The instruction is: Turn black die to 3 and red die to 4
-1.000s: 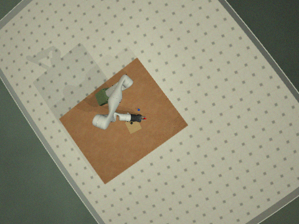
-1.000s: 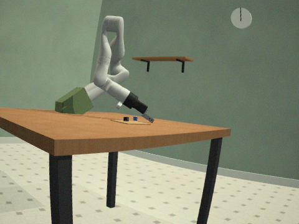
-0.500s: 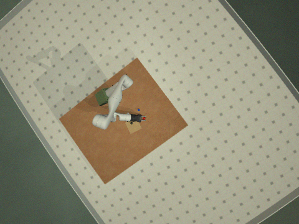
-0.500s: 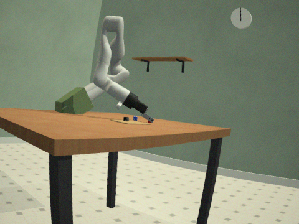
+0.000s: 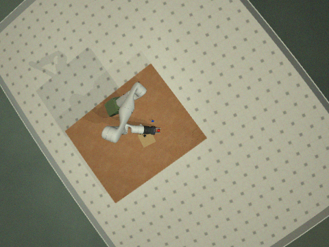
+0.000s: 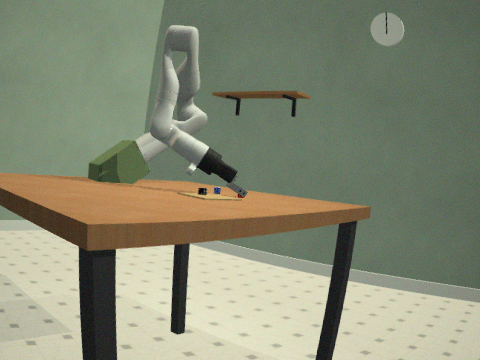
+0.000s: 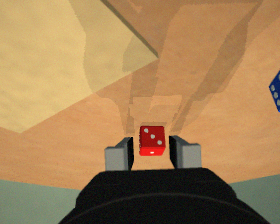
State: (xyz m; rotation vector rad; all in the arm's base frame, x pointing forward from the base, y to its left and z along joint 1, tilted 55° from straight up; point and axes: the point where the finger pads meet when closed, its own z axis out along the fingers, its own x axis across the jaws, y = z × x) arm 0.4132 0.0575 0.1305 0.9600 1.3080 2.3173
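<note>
Now: the red die 1 cm below my hand. Round my hand: tan mat: 14 cm to the right, 2 cm below; then blue die: 11 cm behind, 1 cm below; then black die: 14 cm to the right, 3 cm behind, 1 cm below.
</note>
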